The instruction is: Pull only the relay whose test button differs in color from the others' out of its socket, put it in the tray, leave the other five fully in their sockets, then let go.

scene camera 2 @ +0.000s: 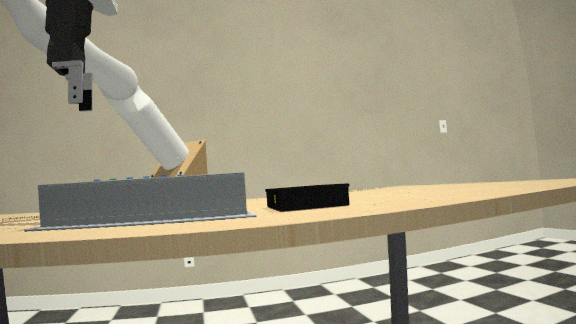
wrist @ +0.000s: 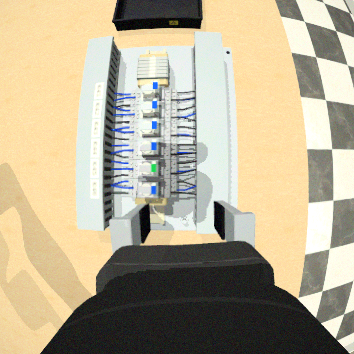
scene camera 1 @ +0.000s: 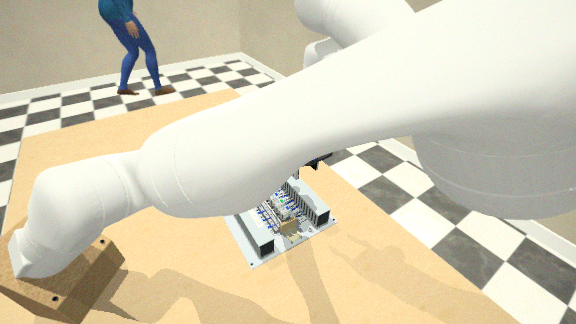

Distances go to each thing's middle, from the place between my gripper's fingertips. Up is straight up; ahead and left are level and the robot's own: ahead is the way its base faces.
I see the grey panel point(scene camera 1: 281, 243) 180 mm below my hand, 110 mm to the left of it and 10 mm behind it. Also, from my hand: duct wall point(scene camera 2: 184, 196) (150 mm below, 90 mm ahead, 80 mm to the left).
